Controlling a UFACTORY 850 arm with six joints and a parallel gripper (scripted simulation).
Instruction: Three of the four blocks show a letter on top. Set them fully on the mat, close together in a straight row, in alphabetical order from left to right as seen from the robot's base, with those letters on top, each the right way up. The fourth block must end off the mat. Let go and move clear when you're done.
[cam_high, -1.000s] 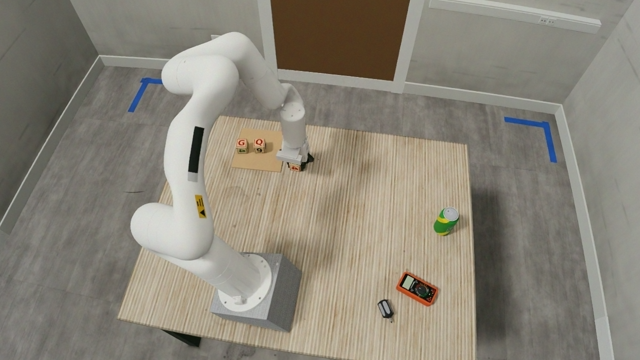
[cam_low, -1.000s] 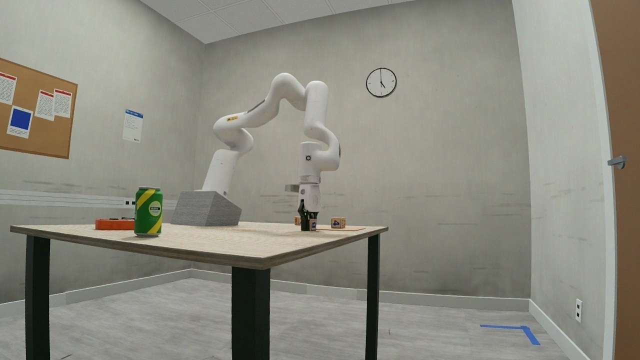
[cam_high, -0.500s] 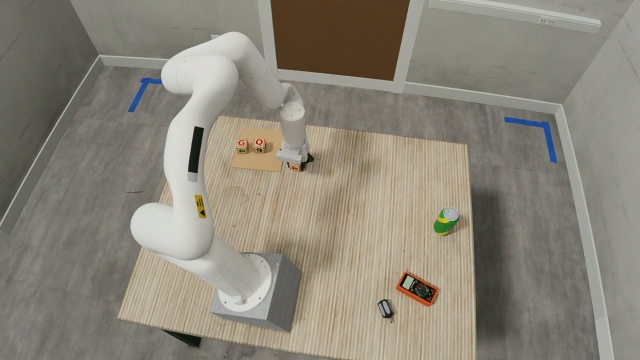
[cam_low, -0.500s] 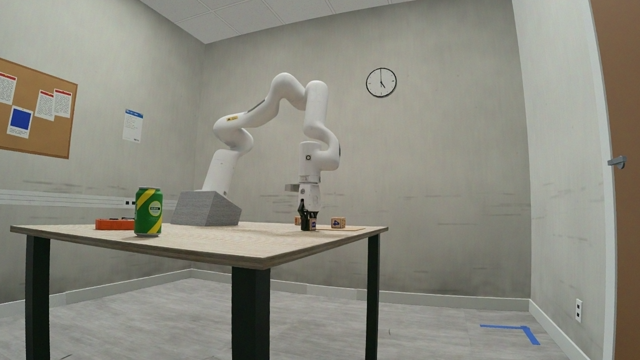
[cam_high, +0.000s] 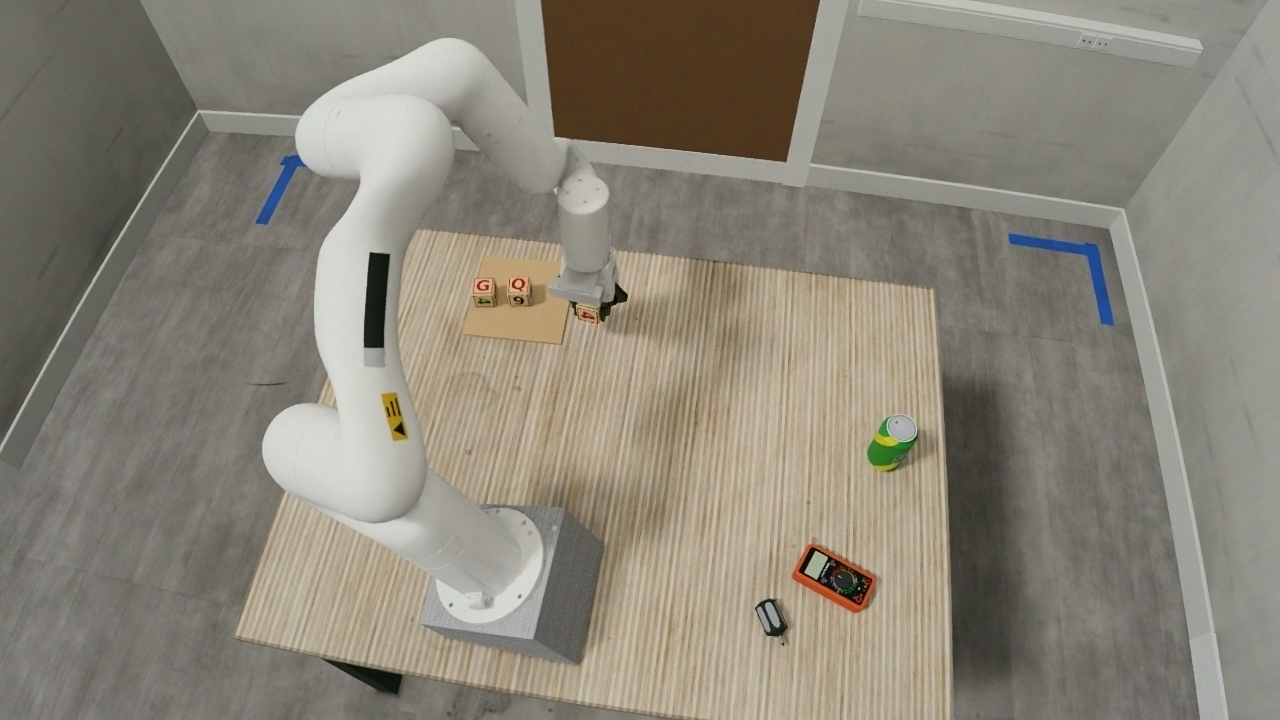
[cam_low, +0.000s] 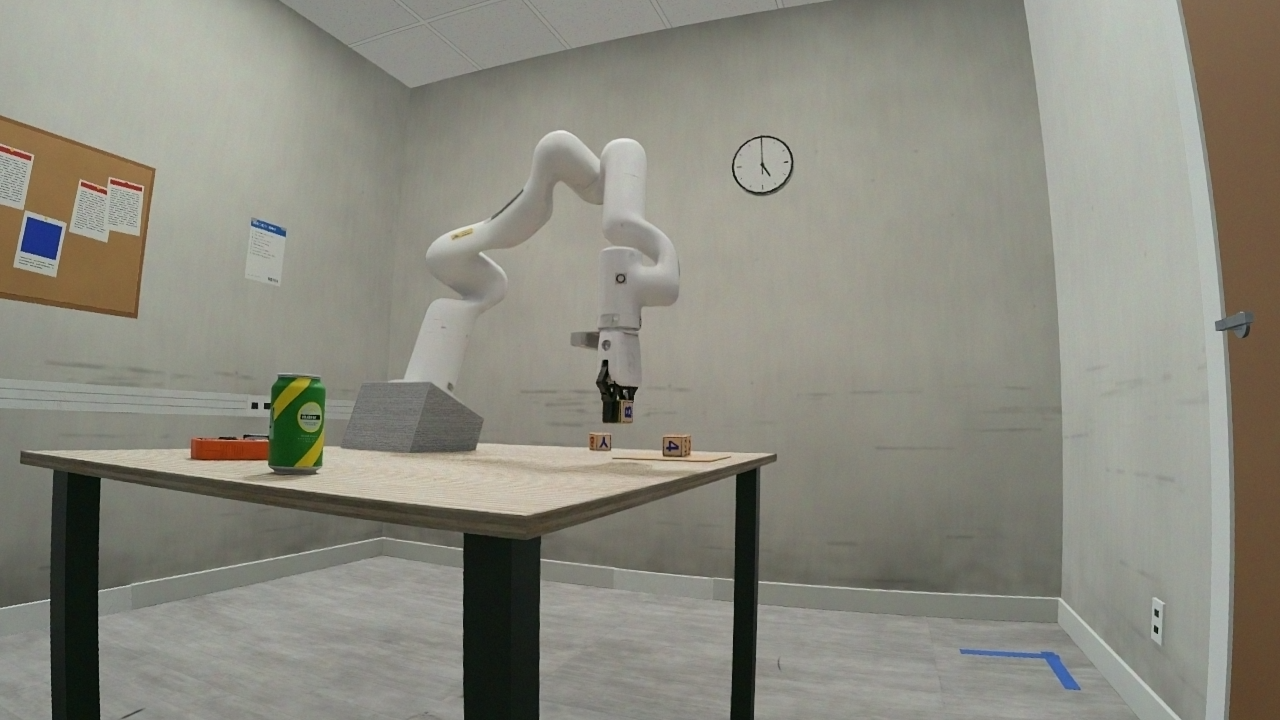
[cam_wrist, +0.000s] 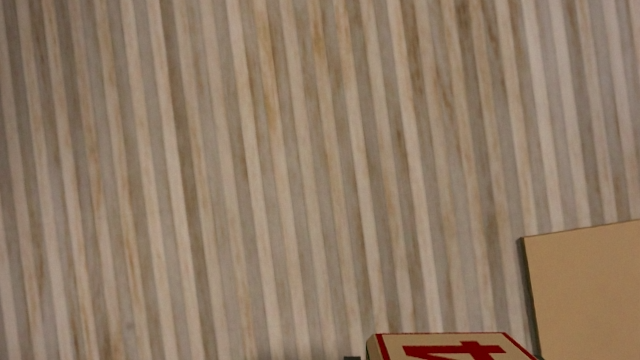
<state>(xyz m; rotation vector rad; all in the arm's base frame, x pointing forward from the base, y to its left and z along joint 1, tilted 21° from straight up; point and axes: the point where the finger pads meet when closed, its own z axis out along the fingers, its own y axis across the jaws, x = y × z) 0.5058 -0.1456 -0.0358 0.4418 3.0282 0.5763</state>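
My hand is 90 mm short of the Q block, 150 mm to the right of it and 70 mm above it. Round my hand: G block 90 mm ahead, 220 mm to the left, 70 mm below; then tan mat 90 mm ahead, 150 mm to the left, 90 mm below; then X block right at my hand.
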